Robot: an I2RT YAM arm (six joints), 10 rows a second.
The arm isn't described. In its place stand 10 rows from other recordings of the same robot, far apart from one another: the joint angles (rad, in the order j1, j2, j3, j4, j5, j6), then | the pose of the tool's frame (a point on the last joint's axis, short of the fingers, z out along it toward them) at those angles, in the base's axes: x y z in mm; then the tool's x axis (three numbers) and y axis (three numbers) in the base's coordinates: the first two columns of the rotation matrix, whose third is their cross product.
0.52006 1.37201 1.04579 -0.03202 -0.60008 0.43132 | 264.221 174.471 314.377 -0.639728 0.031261 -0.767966 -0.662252 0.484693 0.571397
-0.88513 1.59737 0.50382 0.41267 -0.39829 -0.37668 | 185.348 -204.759 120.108 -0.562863 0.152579 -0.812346 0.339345 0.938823 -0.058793
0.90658 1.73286 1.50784 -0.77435 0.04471 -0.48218 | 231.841 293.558 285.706 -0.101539 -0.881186 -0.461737 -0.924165 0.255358 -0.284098
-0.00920 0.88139 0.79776 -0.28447 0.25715 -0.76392 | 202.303 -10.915 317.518 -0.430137 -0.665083 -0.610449 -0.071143 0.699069 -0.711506
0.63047 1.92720 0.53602 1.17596 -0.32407 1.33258 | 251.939 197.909 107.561 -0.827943 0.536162 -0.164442 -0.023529 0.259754 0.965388
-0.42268 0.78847 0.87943 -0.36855 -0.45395 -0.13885 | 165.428 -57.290 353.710 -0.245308 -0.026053 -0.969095 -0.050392 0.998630 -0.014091
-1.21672 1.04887 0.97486 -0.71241 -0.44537 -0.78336 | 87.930 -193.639 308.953 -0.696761 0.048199 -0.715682 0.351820 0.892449 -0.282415
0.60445 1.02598 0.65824 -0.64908 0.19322 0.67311 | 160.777 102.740 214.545 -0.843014 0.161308 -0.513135 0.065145 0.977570 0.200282
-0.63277 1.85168 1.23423 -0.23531 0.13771 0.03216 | 319.317 -240.237 191.947 -0.585802 0.469104 -0.660891 0.677798 0.730642 -0.082174
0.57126 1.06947 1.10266 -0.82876 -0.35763 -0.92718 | 170.867 124.639 336.438 0.209446 -0.756131 -0.619999 -0.908253 0.084447 -0.409812
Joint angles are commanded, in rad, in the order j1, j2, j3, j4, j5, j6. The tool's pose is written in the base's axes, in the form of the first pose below.
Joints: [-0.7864, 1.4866, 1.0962, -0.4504, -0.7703, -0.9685]
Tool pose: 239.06 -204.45 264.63 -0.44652 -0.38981 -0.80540 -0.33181 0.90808 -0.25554
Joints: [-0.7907, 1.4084, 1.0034, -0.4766, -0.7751, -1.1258]
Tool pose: 221.23 -188.17 255.90 -0.40948 -0.50288 -0.76120 -0.40610 0.84762 -0.34151
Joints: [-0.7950, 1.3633, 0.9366, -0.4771, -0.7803, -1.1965]
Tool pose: 210.39 -178.71 247.04 -0.38972 -0.54734 -0.74064 -0.43804 0.81759 -0.37371
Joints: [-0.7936, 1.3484, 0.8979, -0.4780, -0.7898, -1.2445]
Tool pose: 205.82 -173.17 239.02 -0.37276 -0.57196 -0.73069 -0.46667 0.79617 -0.38514
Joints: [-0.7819, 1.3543, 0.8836, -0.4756, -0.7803, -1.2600]
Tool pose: 207.05 -170.31 233.15 -0.37495 -0.58127 -0.72218 -0.48418 0.78711 -0.38214
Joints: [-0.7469, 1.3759, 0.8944, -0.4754, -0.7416, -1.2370]
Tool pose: 215.60 -166.84 230.27 -0.40006 -0.57904 -0.71039 -0.49613 0.78856 -0.36336
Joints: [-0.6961, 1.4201, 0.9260, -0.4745, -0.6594, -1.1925]
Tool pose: 230.66 -164.33 226.97 -0.45706 -0.57522 -0.67839 -0.49883 0.79726 -0.33993
